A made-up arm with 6 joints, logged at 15 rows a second.
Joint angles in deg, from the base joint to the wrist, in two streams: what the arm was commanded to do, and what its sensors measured. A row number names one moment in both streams.
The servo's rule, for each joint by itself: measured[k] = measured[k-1] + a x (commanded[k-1-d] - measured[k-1]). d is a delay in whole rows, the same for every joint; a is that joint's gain. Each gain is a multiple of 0.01, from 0.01 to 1. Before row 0 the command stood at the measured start. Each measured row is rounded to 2 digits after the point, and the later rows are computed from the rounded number. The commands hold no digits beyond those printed.
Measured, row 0:
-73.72, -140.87, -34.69, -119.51, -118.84, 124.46
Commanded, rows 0 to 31:
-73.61, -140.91, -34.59, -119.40, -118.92, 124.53
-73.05, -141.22, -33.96, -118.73, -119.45, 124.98
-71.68, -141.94, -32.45, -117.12, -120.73, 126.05
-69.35, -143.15, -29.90, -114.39, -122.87, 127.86
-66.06, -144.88, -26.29, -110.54, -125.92, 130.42
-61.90, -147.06, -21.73, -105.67, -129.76, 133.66
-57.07, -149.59, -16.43, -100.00, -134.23, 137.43
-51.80, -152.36, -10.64, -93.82, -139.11, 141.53
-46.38, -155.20, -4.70, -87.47, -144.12, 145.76
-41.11, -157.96, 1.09, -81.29, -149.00, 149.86
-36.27, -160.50, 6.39, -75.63, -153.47, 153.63
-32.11, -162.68, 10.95, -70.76, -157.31, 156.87
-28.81, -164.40, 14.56, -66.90, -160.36, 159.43
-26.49, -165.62, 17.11, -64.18, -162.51, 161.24
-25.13, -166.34, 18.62, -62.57, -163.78, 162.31
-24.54, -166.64, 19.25, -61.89, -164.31, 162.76
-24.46, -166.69, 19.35, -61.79, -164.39, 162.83
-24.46, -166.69, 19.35, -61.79, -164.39, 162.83
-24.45, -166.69, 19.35, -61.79, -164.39, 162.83
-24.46, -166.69, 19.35, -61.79, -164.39, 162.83
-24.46, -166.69, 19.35, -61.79, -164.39, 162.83
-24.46, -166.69, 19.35, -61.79, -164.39, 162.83
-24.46, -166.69, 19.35, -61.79, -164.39, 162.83
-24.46, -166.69, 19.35, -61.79, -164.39, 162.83
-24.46, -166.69, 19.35, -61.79, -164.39, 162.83
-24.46, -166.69, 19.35, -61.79, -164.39, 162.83
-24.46, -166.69, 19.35, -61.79, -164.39, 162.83
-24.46, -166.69, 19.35, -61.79, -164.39, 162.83
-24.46, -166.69, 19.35, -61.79, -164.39, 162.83
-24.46, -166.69, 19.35, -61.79, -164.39, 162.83
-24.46, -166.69, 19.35, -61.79, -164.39, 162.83
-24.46, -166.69, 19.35, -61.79, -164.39, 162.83
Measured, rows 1 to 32:
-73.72, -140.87, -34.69, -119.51, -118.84, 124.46
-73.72, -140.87, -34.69, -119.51, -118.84, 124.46
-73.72, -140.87, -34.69, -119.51, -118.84, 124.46
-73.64, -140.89, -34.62, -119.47, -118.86, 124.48
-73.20, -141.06, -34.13, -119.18, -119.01, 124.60
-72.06, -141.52, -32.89, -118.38, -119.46, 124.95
-70.03, -142.37, -30.68, -116.82, -120.35, 125.65
-67.05, -143.68, -27.43, -114.37, -121.80, 126.79
-63.19, -145.44, -23.21, -110.98, -123.87, 128.44
-58.60, -147.60, -18.19, -106.70, -126.56, 130.60
-53.50, -150.08, -12.60, -101.68, -129.82, 133.22
-48.16, -152.74, -6.75, -96.14, -133.54, 136.23
-42.87, -155.45, -0.95, -90.35, -137.56, 139.50
-37.92, -158.08, 4.48, -84.61, -141.70, 142.89
-33.56, -160.47, 9.27, -79.21, -145.76, 146.25
-30.00, -162.51, 13.18, -74.41, -149.56, 149.41
-27.37, -164.13, 16.09, -70.42, -152.93, 152.25
-25.69, -165.28, 17.96, -67.36, -155.75, 154.66
-24.83, -165.99, 18.91, -65.23, -157.98, 156.60
-24.55, -166.35, 19.24, -63.89, -159.65, 158.10
-24.48, -166.53, 19.32, -63.07, -160.88, 159.24
-24.46, -166.61, 19.34, -62.57, -161.79, 160.10
-24.46, -166.65, 19.35, -62.27, -162.47, 160.76
-24.46, -166.67, 19.35, -62.08, -162.97, 161.26
-24.46, -166.68, 19.35, -61.97, -163.34, 161.64
-24.46, -166.69, 19.35, -61.90, -163.61, 161.93
-24.46, -166.69, 19.35, -61.86, -163.81, 162.15
-24.46, -166.69, 19.35, -61.83, -163.96, 162.31
-24.46, -166.69, 19.35, -61.81, -164.07, 162.43
-24.46, -166.69, 19.35, -61.80, -164.15, 162.53
-24.46, -166.69, 19.35, -61.80, -164.21, 162.60
-24.46, -166.69, 19.35, -61.80, -164.26, 162.66
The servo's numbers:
d 3
a 0.75 0.52 0.74 0.39 0.26 0.24

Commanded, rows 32 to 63:
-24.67, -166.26, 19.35, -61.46, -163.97, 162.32
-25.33, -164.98, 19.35, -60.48, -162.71, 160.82
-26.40, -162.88, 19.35, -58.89, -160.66, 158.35
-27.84, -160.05, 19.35, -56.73, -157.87, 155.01
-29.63, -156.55, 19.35, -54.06, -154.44, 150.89
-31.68, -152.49, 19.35, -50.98, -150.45, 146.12
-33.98, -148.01, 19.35, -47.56, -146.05, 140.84
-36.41, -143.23, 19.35, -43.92, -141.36, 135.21
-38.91, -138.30, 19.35, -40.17, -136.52, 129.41
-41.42, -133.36, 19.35, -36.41, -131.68, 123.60
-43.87, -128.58, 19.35, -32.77, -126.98, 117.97
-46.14, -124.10, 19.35, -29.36, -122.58, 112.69
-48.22, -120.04, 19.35, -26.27, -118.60, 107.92
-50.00, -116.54, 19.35, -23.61, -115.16, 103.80
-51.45, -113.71, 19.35, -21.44, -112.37, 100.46
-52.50, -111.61, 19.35, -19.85, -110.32, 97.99
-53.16, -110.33, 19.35, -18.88, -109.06, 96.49
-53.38, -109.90, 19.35, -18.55, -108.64, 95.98
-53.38, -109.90, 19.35, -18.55, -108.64, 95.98
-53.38, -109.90, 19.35, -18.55, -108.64, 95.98
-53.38, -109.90, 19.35, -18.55, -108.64, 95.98
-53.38, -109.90, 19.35, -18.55, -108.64, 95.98
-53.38, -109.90, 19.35, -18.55, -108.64, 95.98
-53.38, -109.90, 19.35, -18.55, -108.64, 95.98
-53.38, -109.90, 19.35, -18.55, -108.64, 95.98
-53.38, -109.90, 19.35, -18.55, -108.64, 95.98
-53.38, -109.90, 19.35, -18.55, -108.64, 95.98
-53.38, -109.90, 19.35, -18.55, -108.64, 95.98
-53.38, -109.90, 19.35, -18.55, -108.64, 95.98
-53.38, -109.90, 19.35, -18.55, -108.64, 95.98
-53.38, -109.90, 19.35, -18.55, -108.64, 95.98
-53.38, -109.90, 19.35, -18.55, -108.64, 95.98
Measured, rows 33 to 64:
-24.46, -166.69, 19.35, -61.80, -164.29, 162.70
-24.46, -166.69, 19.35, -61.80, -164.32, 162.73
-24.46, -166.69, 19.35, -61.80, -164.34, 162.75
-24.62, -166.47, 19.35, -61.67, -164.24, 162.65
-25.15, -165.70, 19.35, -61.21, -163.84, 162.21
-26.09, -164.23, 19.35, -60.31, -163.01, 161.28
-27.40, -162.06, 19.35, -58.91, -161.67, 159.78
-29.07, -159.19, 19.35, -57.02, -159.79, 157.65
-31.03, -155.71, 19.35, -54.66, -157.36, 154.88
-33.24, -151.71, 19.35, -51.89, -154.42, 151.51
-35.62, -147.30, 19.35, -48.78, -151.02, 147.60
-38.09, -142.62, 19.35, -45.42, -147.25, 143.23
-40.59, -137.80, 19.35, -41.91, -143.20, 138.52
-43.05, -133.01, 19.35, -38.35, -138.98, 133.59
-45.37, -128.38, 19.35, -34.84, -134.72, 128.57
-47.51, -124.04, 19.35, -31.50, -130.53, 123.61
-49.38, -120.14, 19.35, -28.42, -126.53, 118.86
-50.93, -116.80, 19.35, -25.70, -122.85, 114.44
-52.11, -114.10, 19.35, -23.42, -119.59, 110.49
-52.90, -112.14, 19.35, -21.65, -116.85, 107.13
-53.26, -110.98, 19.35, -20.44, -114.72, 104.45
-53.35, -110.42, 19.35, -19.70, -113.14, 102.42
-53.37, -110.15, 19.35, -19.25, -111.97, 100.87
-53.38, -110.02, 19.35, -18.98, -111.10, 99.70
-53.38, -109.96, 19.35, -18.81, -110.46, 98.81
-53.38, -109.93, 19.35, -18.71, -109.99, 98.13
-53.38, -109.91, 19.35, -18.65, -109.64, 97.61
-53.38, -109.90, 19.35, -18.61, -109.38, 97.22
-53.38, -109.90, 19.35, -18.59, -109.19, 96.92
-53.38, -109.90, 19.35, -18.57, -109.05, 96.69
-53.38, -109.90, 19.35, -18.56, -108.94, 96.52
-53.38, -109.90, 19.35, -18.56, -108.86, 96.39

